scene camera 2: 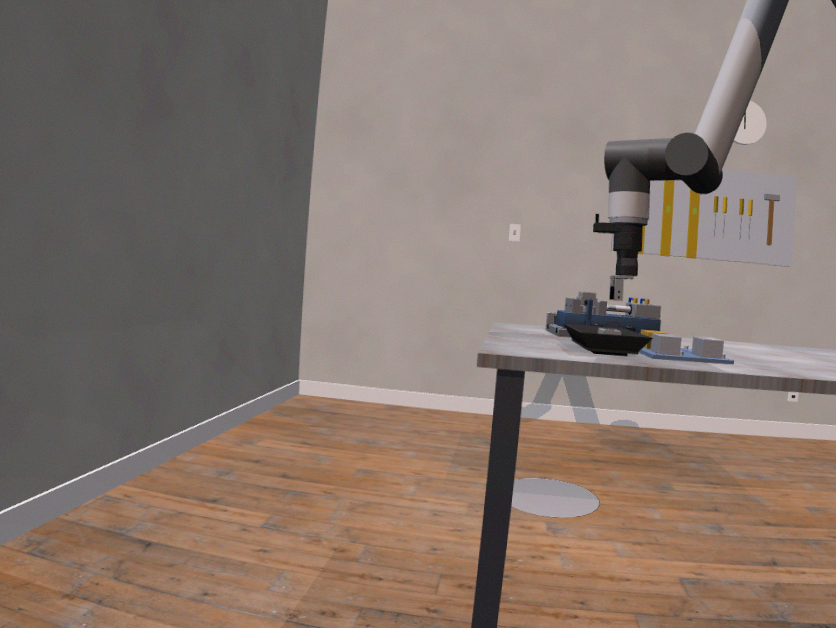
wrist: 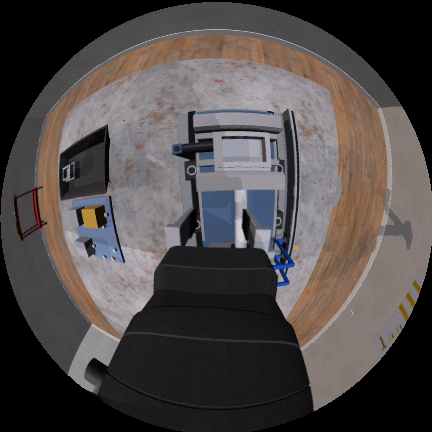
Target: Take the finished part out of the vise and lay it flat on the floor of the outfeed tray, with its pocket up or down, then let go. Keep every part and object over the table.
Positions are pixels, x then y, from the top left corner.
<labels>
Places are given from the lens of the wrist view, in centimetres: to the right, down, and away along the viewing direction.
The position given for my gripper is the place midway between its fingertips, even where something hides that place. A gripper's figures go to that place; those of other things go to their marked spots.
my gripper [wrist: 218, 217]: 0, 0, 17
blue plate [wrist: 105, 239]: -28, 5, 29
blue vise [wrist: 217, 205]: 0, -2, 20
The marked spots on the blue vise and the blue plate are 30 cm apart.
</labels>
